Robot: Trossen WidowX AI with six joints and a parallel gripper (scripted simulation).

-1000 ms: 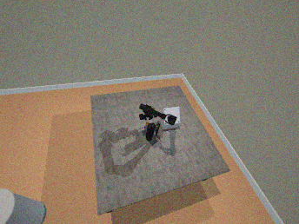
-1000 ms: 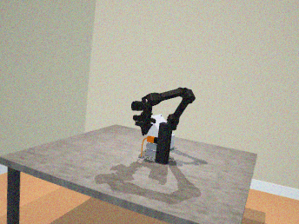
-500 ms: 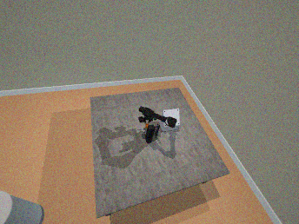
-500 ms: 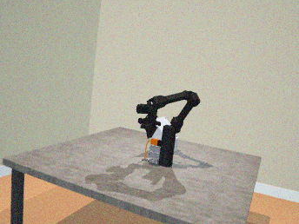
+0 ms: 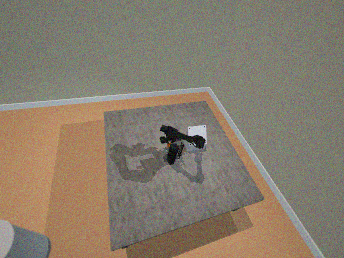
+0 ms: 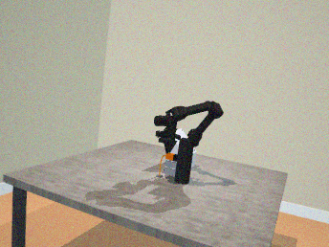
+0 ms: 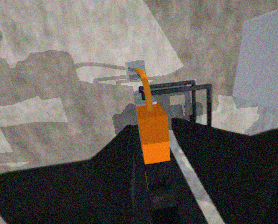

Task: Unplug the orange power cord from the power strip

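Now: the orange plug 3 cm to the left of my gripper tip and 1 cm below it.
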